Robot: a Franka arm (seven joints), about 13 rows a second.
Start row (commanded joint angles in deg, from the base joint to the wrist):
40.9 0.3 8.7 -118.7 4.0 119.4 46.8
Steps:
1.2 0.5 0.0 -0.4 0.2 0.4 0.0
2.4 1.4 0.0 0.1 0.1 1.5 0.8
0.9 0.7 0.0 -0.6 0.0 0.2 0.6
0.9 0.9 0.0 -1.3 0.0 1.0 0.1
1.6 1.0 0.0 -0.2 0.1 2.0 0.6
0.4 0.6 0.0 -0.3 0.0 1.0 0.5
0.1 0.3 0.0 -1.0 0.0 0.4 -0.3
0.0 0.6 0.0 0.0 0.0 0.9 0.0
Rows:
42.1 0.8 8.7 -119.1 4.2 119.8 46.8
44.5 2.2 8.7 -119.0 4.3 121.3 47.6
45.4 2.9 8.7 -119.6 4.3 121.5 48.2
46.3 3.8 8.7 -120.9 4.3 122.5 48.3
47.9 4.8 8.7 -121.1 4.4 124.5 48.9
48.3 5.4 8.7 -121.4 4.4 125.5 49.4
48.4 5.7 8.7 -122.4 4.4 125.9 49.1
48.4 6.3 8.7 -122.4 4.4 126.8 49.1

